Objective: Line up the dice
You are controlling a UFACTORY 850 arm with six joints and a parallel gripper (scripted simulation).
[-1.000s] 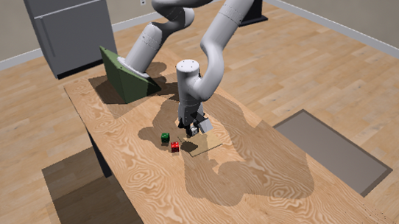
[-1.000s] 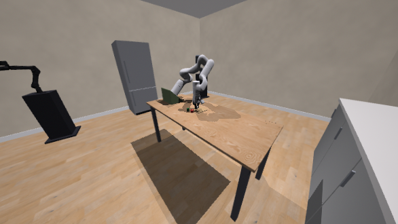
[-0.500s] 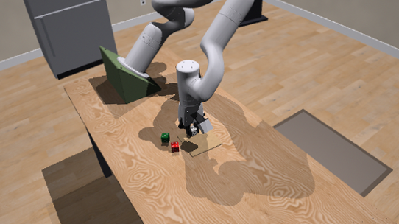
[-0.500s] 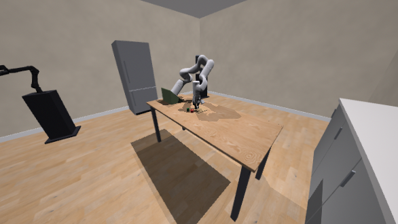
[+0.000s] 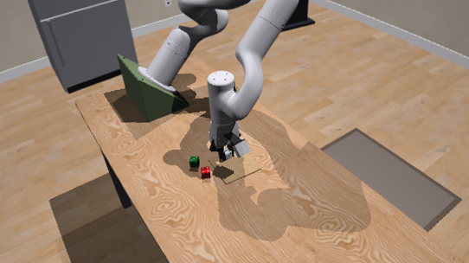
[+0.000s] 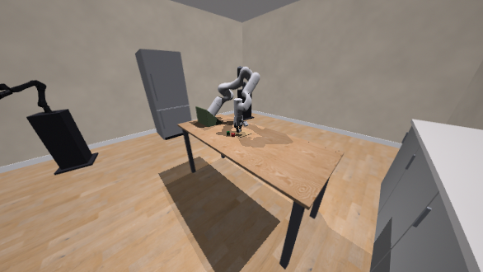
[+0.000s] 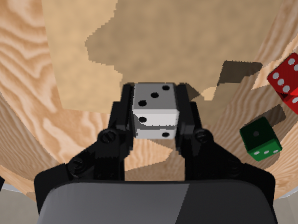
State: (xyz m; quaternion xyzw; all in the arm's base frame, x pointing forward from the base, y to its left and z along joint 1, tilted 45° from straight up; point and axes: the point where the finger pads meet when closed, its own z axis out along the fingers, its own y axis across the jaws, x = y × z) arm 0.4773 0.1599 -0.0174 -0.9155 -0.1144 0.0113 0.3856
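The white die is 10 mm below my hand. Also, from my hand: green die 120 mm to the right, 20 mm behind, 10 mm below; then tan mat 40 mm ahead, 20 mm below, 10 mm to the left; then red die 100 mm to the right, 50 mm ahead, 10 mm below.
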